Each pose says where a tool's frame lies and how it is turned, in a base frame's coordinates. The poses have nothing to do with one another.
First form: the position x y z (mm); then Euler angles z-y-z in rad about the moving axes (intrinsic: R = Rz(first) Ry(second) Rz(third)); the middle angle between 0 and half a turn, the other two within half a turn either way.
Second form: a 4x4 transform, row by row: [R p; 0 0 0 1], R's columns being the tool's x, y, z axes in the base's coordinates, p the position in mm. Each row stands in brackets. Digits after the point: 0 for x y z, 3 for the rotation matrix.
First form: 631 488 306 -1.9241 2.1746 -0.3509
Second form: [[-0.138 0.949 -0.285 631], [0.619 -0.142 -0.772 488], [-0.773 -0.283 -0.568 306], [0 0 0 1]]
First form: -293 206 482 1.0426 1.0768 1.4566
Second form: [[-0.831 -0.336 0.444 -293], [0.547 -0.349 0.760 206], [-0.100 0.875 0.474 482], [0 0 0 1]]
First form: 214 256 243 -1.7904 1.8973 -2.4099
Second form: [[-0.704 -0.679 -0.206 214], [-0.087 0.371 -0.924 256], [0.705 -0.633 -0.321 243], [0 0 0 1]]
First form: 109 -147 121 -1.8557 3.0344 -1.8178
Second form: [[-0.999 0.036 -0.030 109], [0.039 0.994 -0.103 -147], [0.026 -0.104 -0.994 121], [0 0 0 1]]
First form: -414 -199 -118 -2.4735 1.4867 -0.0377
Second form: [[-0.089 0.617 -0.782 -414], [-0.022 -0.786 -0.617 -199], [-0.996 -0.038 0.084 -118], [0 0 0 1]]
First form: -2 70 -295 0.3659 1.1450 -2.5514
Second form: [[-0.121 0.512 0.850 -2], [-0.642 -0.694 0.326 70], [0.757 -0.507 0.413 -295], [0 0 0 1]]
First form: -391 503 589 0.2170 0.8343 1.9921
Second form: [[-0.465 -0.511 0.723 -391], [0.832 -0.531 0.160 503], [0.303 0.676 0.672 589], [0 0 0 1]]
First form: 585 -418 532 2.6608 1.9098 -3.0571
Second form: [[-0.255 0.486 -0.836 585], [0.228 0.870 0.436 -418], [0.940 -0.080 -0.333 532], [0 0 0 1]]
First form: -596 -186 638 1.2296 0.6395 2.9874
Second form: [[-0.410 0.890 0.200 -596], [-0.696 -0.447 0.562 -186], [0.590 0.092 0.802 638], [0 0 0 1]]
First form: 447 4 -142 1.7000 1.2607 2.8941
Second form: [[-0.205 0.971 -0.123 447], [-0.325 0.051 0.944 4], [0.923 0.233 0.305 -142], [0 0 0 1]]
